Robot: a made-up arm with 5 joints. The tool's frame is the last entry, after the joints.
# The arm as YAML. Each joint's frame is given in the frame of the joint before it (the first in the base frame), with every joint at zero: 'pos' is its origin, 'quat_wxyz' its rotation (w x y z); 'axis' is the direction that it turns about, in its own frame. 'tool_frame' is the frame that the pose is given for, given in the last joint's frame.
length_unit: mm
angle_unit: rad
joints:
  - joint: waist
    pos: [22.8, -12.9, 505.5]
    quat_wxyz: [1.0, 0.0, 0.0, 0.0]
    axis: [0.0, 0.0, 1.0]
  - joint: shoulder
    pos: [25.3, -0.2, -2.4]
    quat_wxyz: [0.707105, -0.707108, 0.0, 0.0]
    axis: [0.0, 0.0, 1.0]
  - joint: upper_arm
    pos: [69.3, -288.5, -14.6]
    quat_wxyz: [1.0, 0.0, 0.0, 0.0]
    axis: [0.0, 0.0, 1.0]
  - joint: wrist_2
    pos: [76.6, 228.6, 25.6]
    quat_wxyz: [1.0, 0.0, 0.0, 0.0]
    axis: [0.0, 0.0, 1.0]
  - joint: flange
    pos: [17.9, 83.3, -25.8]
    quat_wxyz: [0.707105, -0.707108, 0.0, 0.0]
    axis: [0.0, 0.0, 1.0]
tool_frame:
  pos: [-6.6, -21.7, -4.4]
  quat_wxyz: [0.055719, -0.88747, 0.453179, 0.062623]
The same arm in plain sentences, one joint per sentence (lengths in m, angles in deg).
The arm has five revolute joints in a row. What follows holds with every joint at zero, and every direction is one of the base frame's. The first joint lies 0.0228 m along +x and 0.0129 m along -y and 0.5055 m along +z from the base frame's origin and turns about +z. The second joint lies 0.0253 m along +x and 0.0002 m along -y and 0.0024 m along -z from the first joint and turns about +y. The third joint lies 0.0693 m along +x and 0.0146 m along -y and 0.2885 m along +z from the second joint and turns about +y. The fourth joint lies 0.0766 m along +x and 0.0256 m along +y and 0.2286 m along -z from the third joint and turns about +y. The fifth joint lies 0.0179 m along +x and 0.0258 m along -y and 0.0833 m along -z from the fourth joint and turns about -z. The tool frame, which is the frame that the pose is given for, lies 0.0066 m along -x and 0.0217 m along +y and 0.0044 m along +z from the fifth joint; its axes are the base frame's turned by roll 2.45, pitch -9.30 and yaw 53.90 deg (as in URDF: about the fixed x, then y, then z).
